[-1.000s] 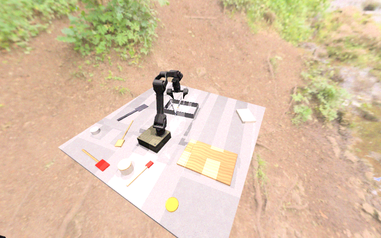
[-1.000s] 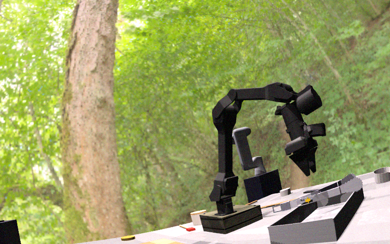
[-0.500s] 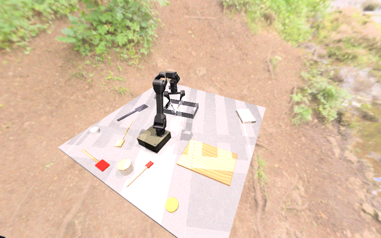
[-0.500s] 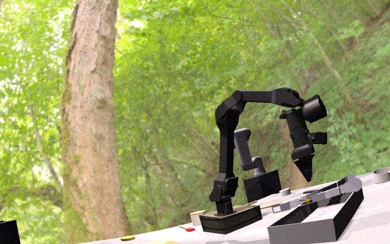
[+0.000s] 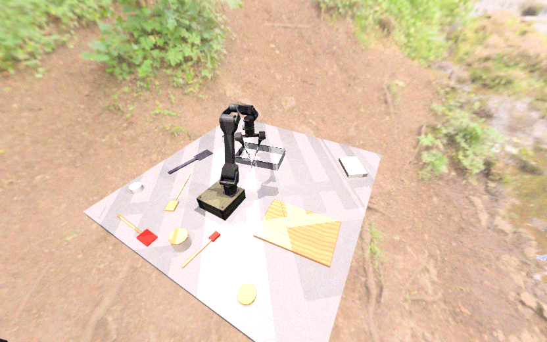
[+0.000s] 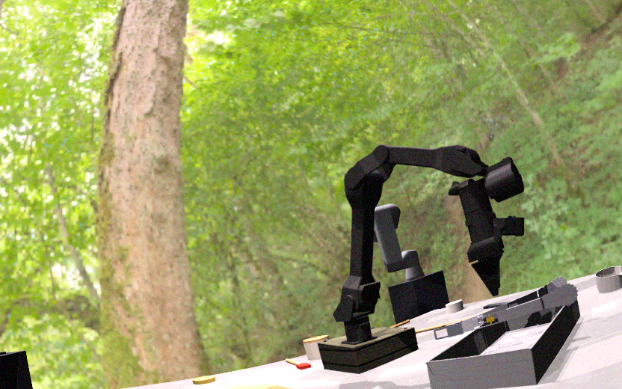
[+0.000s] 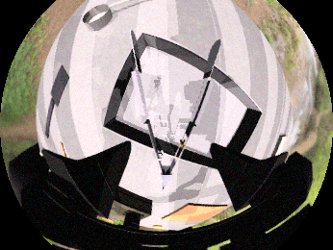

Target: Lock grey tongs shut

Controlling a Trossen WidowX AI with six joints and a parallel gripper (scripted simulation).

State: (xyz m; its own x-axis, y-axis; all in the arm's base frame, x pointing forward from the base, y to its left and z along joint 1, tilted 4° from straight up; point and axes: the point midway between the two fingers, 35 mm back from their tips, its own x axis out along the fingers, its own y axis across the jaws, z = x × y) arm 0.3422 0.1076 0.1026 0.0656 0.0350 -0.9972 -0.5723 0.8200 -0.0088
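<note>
The roasting tin is 90 mm below my gripper tip, 50 mm ahead of it and 30 mm to the right of it. From my gripper tip the other things lie so: wooden board: 500 mm to the right, 340 mm behind, 110 mm below; white block: 600 mm to the right, 260 mm ahead, 100 mm below; black spatula: 360 mm to the left, 200 mm behind, 110 mm below.
</note>
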